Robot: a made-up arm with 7 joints. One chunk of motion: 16 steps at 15 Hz.
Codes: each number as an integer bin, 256 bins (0 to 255) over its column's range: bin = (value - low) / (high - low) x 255, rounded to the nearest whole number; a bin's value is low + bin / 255 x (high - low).
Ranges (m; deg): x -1.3..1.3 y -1.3..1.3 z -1.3..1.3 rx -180..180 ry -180..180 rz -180..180
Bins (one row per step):
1: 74 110 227 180 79 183
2: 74 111 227 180 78 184
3: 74 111 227 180 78 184
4: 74 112 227 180 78 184
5: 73 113 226 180 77 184
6: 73 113 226 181 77 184
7: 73 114 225 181 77 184
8: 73 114 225 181 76 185
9: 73 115 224 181 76 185
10: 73 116 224 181 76 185
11: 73 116 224 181 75 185
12: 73 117 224 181 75 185
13: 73 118 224 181 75 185
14: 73 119 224 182 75 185
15: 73 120 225 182 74 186
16: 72 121 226 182 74 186
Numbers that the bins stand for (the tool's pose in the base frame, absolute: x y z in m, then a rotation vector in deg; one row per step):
1: -0.5455 -0.1784 1.0145 74.12 -68.47 78.35
2: -0.5455 -0.1682 1.0145 74.12 -69.88 79.76
3: -0.5455 -0.1682 1.0145 74.12 -69.88 79.76
4: -0.5455 -0.1580 1.0145 74.12 -69.88 79.76
5: -0.5557 -0.1478 1.0043 74.12 -71.29 79.76
6: -0.5557 -0.1478 1.0043 75.53 -71.29 79.76
7: -0.5557 -0.1376 0.9941 75.53 -71.29 79.76
8: -0.5557 -0.1376 0.9941 75.53 -72.71 81.18
9: -0.5557 -0.1275 0.9839 75.53 -72.71 81.18
10: -0.5557 -0.1173 0.9839 75.53 -72.71 81.18
11: -0.5557 -0.1173 0.9839 75.53 -74.12 81.18
12: -0.5557 -0.1071 0.9839 75.53 -74.12 81.18
13: -0.5557 -0.0969 0.9839 75.53 -74.12 81.18
14: -0.5557 -0.0867 0.9839 76.94 -74.12 81.18
15: -0.5557 -0.0765 0.9941 76.94 -75.53 82.59
16: -0.5659 -0.0663 1.0043 76.94 -75.53 82.59

